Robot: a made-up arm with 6 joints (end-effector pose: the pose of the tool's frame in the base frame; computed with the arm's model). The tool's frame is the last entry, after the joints. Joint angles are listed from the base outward.
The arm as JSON. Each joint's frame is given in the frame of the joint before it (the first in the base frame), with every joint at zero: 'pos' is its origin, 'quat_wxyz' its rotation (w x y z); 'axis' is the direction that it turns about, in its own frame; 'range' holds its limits. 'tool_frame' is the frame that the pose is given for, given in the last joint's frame.
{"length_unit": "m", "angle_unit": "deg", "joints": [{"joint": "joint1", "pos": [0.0, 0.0, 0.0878], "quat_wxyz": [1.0, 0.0, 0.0, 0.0], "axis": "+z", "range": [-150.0, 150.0]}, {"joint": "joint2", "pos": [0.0, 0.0, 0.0], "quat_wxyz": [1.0, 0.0, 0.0, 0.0], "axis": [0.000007, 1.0, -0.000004], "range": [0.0, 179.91]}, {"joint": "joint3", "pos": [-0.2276, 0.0, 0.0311], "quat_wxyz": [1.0, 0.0, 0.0, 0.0], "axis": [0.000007, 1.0, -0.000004], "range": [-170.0, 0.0]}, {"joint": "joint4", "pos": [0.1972, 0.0, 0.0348], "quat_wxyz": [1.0, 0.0, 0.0, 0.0], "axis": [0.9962, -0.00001, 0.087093], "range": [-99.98, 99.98]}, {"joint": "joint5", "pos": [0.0, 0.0, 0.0], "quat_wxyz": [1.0, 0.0, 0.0, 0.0], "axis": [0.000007, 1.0, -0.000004], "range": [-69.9, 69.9]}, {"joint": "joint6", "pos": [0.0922, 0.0, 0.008], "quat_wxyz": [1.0, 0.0, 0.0, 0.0], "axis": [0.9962, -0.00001, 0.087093], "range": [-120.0, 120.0]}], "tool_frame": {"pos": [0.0, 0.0, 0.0], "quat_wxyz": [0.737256, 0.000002, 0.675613, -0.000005]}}
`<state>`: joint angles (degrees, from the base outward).
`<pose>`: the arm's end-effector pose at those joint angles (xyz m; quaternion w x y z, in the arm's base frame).
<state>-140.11 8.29 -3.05 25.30 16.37 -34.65</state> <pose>-0.0446 -0.0519 0.1440 0.2015 0.7023 0.3691 -0.5744</pose>
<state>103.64 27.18 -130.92 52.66 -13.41 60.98</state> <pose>0.0897 -0.2974 0.4838 0.3238 -0.0711 0.2386 -0.9128</pose>
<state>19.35 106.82 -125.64 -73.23 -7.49 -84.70</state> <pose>0.3298 0.1280 0.4334 0.3312 -0.5301 -0.0398 -0.7795</pose>
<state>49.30 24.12 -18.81 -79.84 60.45 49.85</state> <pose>0.0927 -0.0137 0.2111 0.5975 -0.1618 0.7429 -0.2547</pose>
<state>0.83 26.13 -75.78 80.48 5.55 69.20</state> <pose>-0.0351 0.0084 0.4630 0.2276 0.2873 0.1273 0.9217</pose>
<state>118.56 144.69 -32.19 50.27 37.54 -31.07</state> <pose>-0.0878 0.0705 -0.0606 0.3533 0.6653 -0.6140 0.2359</pose>
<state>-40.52 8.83 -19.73 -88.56 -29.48 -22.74</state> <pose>0.0631 0.0059 0.2481 0.3375 -0.5000 0.3533 -0.7150</pose>
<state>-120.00 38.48 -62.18 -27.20 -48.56 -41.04</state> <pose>0.0115 -0.0435 0.4484 0.0258 -0.0800 0.2056 -0.9750</pose>
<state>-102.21 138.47 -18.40 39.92 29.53 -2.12</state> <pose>0.0167 -0.0614 -0.0307 0.2540 -0.8593 -0.2749 -0.3486</pose>
